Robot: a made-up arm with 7 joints.
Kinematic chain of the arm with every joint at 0, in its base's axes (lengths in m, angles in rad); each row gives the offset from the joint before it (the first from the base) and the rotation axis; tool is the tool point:
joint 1: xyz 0 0 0.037 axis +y
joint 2: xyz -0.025 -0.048 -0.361 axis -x
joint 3: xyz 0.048 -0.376 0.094 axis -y
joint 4: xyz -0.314 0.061 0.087 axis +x
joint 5: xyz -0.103 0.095 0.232 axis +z
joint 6: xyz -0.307 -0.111 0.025 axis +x
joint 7: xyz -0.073 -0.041 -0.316 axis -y
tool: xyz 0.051 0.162 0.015
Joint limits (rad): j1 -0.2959..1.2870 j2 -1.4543..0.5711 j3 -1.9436..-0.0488 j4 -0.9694..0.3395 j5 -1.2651..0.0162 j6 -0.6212..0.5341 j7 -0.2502..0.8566
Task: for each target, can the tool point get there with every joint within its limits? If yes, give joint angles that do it. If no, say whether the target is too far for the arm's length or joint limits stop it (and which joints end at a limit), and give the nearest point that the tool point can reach.
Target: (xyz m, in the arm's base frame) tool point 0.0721 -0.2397 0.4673
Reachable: yes | joints 0.3946 -0.1613 -1.3679 -0.1198 -0.5661 -0.1289 0.5680
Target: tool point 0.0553 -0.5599 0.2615
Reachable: yes | joints 0.5576 -0.6613 -1.5771 -0.6506 -0.5100 0.2432 0.4479
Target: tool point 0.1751 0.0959 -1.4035
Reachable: no: joint limits stop it (at a limit: joint 1, joint 2, joint 3, joint 5, joint 6, joint 7) | nearest point -0.4624 -0.2457 -0.9009 | short by 0.881 m
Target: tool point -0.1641 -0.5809 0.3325
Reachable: yes | joints 0.2467 -0.6037 -1.2051 -0.0075 -0.7788 -0.4833 -0.0796
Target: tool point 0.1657 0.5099 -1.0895
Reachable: no: joint limits stop it (at a limit: joint 1, joint 2, joint 3, joint 4, joint 6, joint 7) | nearest point 0.1677 0.2882 -0.4613 | short by 0.666 m
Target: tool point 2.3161 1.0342 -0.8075
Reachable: no: too far | nearest point 0.5870 0.2298 -0.1770 | short by 2.009 m
